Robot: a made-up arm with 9 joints.
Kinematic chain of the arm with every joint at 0, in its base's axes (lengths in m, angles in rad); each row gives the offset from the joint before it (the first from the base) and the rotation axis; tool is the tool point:
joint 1: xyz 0 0 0.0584 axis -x
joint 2: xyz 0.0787 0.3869 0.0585 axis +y
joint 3: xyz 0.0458 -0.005 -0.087 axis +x
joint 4: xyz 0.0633 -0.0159 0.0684 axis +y
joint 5: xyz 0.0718 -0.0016 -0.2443 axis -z
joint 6: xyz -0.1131 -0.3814 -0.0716 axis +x
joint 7: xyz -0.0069 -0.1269 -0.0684 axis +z
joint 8: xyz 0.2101 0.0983 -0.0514 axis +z
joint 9: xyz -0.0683 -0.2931 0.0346 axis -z
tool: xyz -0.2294 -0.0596 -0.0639
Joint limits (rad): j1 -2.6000..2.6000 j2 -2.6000..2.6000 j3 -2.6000..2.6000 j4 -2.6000..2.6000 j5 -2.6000..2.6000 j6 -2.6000..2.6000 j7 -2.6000..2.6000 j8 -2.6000..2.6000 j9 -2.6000..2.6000
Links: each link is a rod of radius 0.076 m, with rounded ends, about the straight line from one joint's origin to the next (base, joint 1, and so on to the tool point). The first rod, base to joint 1, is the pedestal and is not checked.
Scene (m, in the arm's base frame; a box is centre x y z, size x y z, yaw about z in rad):
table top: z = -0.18
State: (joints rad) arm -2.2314 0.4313 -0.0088 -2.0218 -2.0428 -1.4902 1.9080 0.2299 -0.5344
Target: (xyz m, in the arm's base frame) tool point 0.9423 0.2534 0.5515
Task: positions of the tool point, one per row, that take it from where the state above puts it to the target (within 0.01 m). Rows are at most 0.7 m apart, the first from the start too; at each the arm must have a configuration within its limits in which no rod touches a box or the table.
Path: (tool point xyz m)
1: 0.9007 -0.3970 0.5821
2: 0.9423 0.2534 0.5515

